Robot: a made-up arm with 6 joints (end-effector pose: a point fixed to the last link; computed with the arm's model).
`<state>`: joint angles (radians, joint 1 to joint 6).
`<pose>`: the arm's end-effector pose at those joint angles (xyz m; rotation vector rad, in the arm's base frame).
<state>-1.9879 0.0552 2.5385 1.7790 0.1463 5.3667</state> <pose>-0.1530 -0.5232 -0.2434 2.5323 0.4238 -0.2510</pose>
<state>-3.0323 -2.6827 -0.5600 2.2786 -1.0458 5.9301</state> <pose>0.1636 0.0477 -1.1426 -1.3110 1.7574 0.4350</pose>
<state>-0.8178 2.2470 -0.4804 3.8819 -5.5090 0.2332</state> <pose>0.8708 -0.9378 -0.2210 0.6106 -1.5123 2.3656</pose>
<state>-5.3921 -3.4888 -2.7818 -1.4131 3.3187 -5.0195</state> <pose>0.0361 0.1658 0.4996 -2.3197 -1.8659 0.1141</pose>
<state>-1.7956 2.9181 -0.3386 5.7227 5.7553 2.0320</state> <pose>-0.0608 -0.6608 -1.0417 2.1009 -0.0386 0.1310</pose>
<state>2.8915 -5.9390 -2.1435 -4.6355 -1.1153 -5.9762</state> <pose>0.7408 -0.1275 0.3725 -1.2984 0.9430 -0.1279</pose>
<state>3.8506 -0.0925 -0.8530 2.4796 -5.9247 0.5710</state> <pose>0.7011 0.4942 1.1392 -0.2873 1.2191 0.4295</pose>
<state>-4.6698 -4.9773 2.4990 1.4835 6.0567 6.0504</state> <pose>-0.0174 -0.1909 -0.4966 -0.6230 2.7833 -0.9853</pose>
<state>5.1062 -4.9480 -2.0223 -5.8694 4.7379 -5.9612</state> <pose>-0.0820 0.2048 0.8615 -1.3155 -1.7211 -0.0201</pose>
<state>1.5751 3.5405 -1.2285 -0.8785 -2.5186 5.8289</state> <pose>-0.1129 0.4231 -0.7031 -0.1623 -0.6720 1.7382</pose>
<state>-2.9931 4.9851 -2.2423 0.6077 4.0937 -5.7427</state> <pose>0.0282 0.0094 -0.4081 0.6517 -0.6964 -2.8031</pose>
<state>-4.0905 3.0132 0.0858 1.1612 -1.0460 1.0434</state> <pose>-0.0423 0.1395 -1.1781 0.0407 2.3549 1.2158</pose>
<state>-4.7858 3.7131 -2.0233 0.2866 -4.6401 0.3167</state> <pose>-0.0457 0.6034 -0.4144 1.5498 -2.3299 -0.0384</pose>
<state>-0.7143 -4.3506 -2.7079 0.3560 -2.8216 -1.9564</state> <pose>-0.0820 0.1241 0.5179 2.0889 -2.1225 0.7287</pose>
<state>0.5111 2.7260 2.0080 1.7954 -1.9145 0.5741</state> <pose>-0.5304 -0.3693 -0.1800 -0.2987 1.5097 -1.4788</pose>
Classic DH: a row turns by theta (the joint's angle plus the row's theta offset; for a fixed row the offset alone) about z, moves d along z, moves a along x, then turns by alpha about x. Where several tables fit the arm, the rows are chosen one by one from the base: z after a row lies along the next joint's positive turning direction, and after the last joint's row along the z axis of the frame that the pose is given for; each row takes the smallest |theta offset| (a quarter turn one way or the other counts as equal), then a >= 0, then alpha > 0; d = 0 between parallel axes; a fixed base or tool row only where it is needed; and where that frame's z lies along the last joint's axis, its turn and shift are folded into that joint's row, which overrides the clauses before.
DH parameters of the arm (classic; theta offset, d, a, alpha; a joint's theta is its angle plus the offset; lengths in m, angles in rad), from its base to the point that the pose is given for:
joint 1: 0 0.1679 0 -1.5708
joint 2: -1.5708 0 0.4287 0
joint 3: 1.5708 0.054 0 1.5708
joint 4: 0 0.8599 0 -1.5708
joint 5: 0 0 0 1.5708
joint 6: 0 0.1271 0 0

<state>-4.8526 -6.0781 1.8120 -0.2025 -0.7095 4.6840</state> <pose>0.0677 0.9852 0.2480 -1.3149 -0.1401 -0.1882</pose>
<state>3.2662 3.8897 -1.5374 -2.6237 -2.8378 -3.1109</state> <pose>-0.1987 -0.0983 -0.6900 1.4071 0.2399 2.3762</pose>
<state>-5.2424 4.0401 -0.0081 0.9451 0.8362 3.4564</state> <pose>-0.6711 -0.8873 -0.6507 1.7497 -0.5476 -1.2936</pose>
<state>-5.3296 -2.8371 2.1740 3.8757 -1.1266 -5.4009</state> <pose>-0.4681 -0.4334 0.5321 -0.4290 -0.6037 -0.7845</pose>
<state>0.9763 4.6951 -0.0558 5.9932 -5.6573 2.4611</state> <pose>-0.8080 -1.1367 0.1613 0.6917 1.3379 -2.6032</pose>
